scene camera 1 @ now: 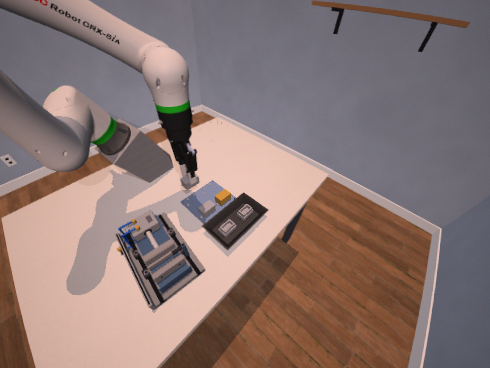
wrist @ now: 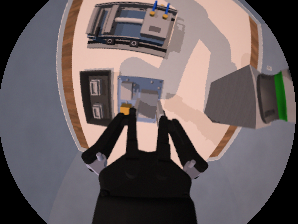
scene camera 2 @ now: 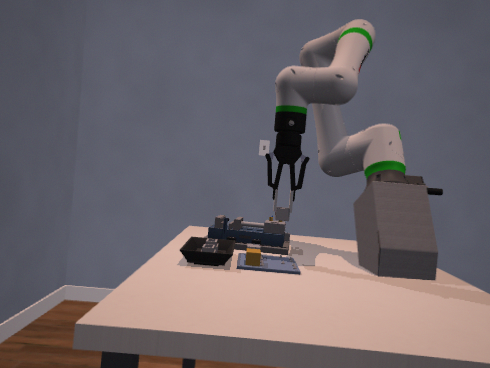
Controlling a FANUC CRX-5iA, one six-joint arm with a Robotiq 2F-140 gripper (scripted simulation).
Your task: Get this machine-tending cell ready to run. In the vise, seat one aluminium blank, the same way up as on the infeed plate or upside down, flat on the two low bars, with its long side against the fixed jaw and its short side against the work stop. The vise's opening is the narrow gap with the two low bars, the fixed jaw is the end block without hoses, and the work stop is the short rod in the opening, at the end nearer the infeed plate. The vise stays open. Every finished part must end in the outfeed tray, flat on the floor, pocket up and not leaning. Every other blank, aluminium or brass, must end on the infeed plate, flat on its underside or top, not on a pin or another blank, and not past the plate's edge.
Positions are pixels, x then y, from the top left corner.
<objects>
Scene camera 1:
my gripper: 189,179
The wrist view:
my gripper: 148,104
vise: 122,29
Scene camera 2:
my gripper: 282,211
</objects>
